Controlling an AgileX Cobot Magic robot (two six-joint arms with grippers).
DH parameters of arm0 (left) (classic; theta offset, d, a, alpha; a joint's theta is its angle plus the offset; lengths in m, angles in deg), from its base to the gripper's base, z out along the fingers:
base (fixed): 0 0 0 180
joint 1: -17.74 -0.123 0 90
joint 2: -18.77 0 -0.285 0
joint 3: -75.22 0 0.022 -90
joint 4: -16.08 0.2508 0 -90
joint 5: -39.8 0 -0.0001 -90
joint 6: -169.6 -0.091 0 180
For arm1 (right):
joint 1: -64.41 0.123 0 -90
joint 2: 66.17 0 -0.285 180
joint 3: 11.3 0 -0.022 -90
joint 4: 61.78 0.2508 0 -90
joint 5: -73.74 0 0.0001 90
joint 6: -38.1 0.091 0 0
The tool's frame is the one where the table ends.
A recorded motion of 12 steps. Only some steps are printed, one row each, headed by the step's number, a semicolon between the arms.
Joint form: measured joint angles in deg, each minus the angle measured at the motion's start. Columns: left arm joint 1, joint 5, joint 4, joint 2, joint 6, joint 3; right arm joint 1, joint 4, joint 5, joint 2, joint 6, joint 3.
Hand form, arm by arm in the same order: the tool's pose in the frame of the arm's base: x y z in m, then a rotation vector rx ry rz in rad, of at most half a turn. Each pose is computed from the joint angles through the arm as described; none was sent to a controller.
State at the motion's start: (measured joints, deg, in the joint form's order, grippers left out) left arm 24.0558 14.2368 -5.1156 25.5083 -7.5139 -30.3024; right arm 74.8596 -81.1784 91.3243 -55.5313 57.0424 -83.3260
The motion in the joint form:
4: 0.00 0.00 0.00 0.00 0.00 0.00; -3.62 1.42 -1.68 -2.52 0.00 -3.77
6: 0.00 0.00 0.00 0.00 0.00 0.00; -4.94 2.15 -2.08 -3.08 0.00 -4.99
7: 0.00 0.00 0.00 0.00 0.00 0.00; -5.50 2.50 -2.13 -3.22 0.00 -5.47
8: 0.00 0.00 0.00 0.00 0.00 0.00; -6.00 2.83 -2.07 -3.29 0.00 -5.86
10: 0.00 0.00 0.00 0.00 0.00 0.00; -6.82 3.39 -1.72 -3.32 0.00 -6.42
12: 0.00 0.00 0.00 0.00 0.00 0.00; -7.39 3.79 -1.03 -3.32 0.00 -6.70
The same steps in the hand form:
4: 0.0463 -0.0194 0.1927 -0.1459 1.8562 -0.4907; 0.0550 -0.0012 0.1973 -0.0163 1.7287 0.0354
6: 0.0463 -0.0194 0.1927 -0.1459 1.8562 -0.4907; 0.0550 -0.0020 0.1912 0.0096 1.7346 0.0313
7: 0.0463 -0.0194 0.1927 -0.1459 1.8562 -0.4907; 0.0551 -0.0023 0.1885 0.0215 1.7401 0.0295
8: 0.0463 -0.0194 0.1927 -0.1459 1.8562 -0.4907; 0.0551 -0.0027 0.1862 0.0329 1.7469 0.0277
10: 0.0463 -0.0194 0.1927 -0.1459 1.8562 -0.4907; 0.0552 -0.0034 0.1823 0.0530 1.7622 0.0240
12: 0.0463 -0.0194 0.1927 -0.1459 1.8562 -0.4907; 0.0550 -0.0041 0.1796 0.0691 1.7787 0.0199

